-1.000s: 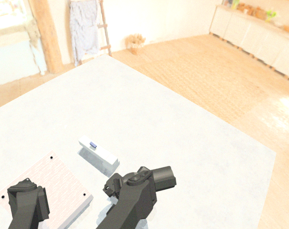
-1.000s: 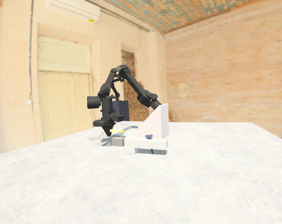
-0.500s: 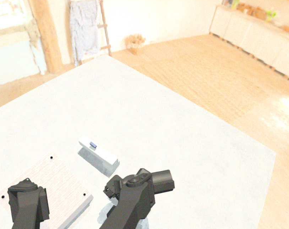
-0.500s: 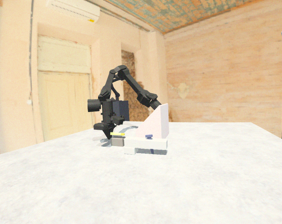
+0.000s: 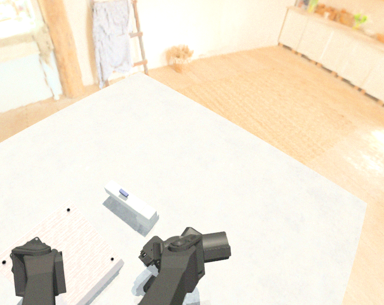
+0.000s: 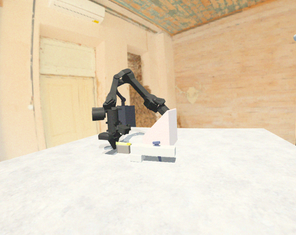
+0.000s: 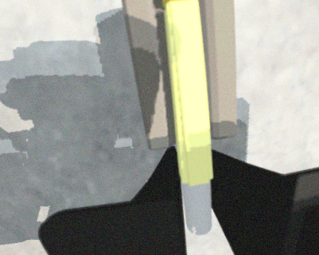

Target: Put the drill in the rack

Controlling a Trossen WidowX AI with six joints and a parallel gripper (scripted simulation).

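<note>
My gripper tip is 10 mm past the drill, 40 mm to the right of it and 30 mm below it. The rest, counted from my gripper tip: white block: 40 mm ahead, 230 mm to the left, 30 mm above; grey rack: 10 mm behind, 50 mm to the left, 10 mm above; blue key: 30 mm ahead, 260 mm to the left, 40 mm above.
</note>
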